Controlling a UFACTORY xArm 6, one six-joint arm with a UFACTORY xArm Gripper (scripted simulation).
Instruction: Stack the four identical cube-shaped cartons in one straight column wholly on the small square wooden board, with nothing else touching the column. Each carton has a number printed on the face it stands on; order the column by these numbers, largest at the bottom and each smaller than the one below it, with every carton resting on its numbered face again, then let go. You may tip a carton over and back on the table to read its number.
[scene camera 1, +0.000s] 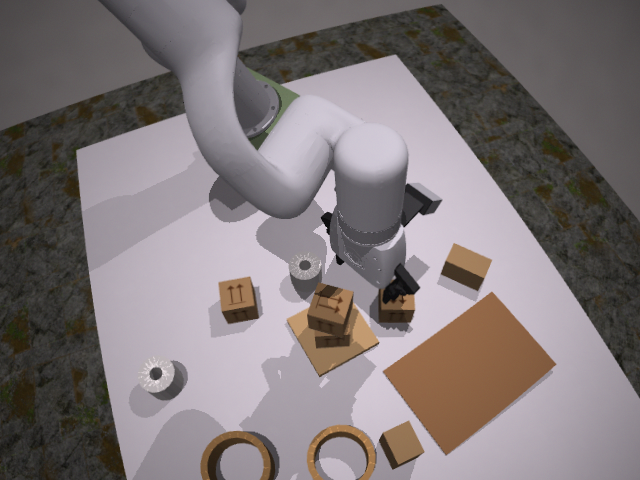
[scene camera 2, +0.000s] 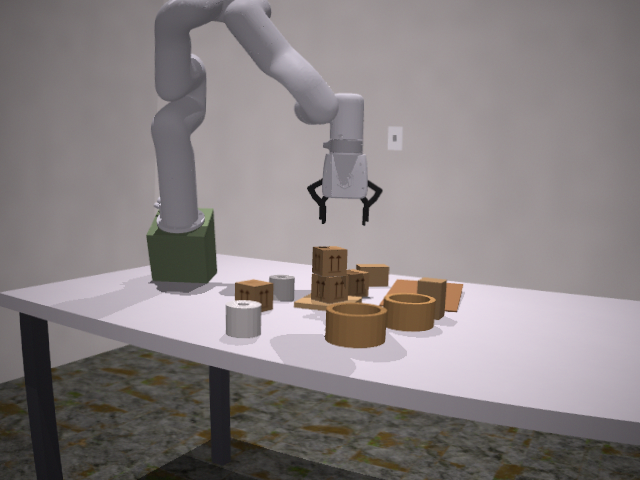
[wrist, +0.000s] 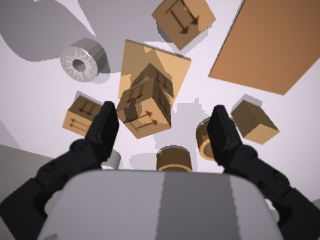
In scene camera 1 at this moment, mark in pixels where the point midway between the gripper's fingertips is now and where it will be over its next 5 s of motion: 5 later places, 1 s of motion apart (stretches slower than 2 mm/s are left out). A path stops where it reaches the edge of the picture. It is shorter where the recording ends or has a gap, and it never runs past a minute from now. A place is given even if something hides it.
My gripper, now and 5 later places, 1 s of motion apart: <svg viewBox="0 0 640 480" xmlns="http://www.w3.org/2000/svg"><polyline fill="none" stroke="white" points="367,276 405,256 404,260 403,268 399,280 397,291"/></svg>
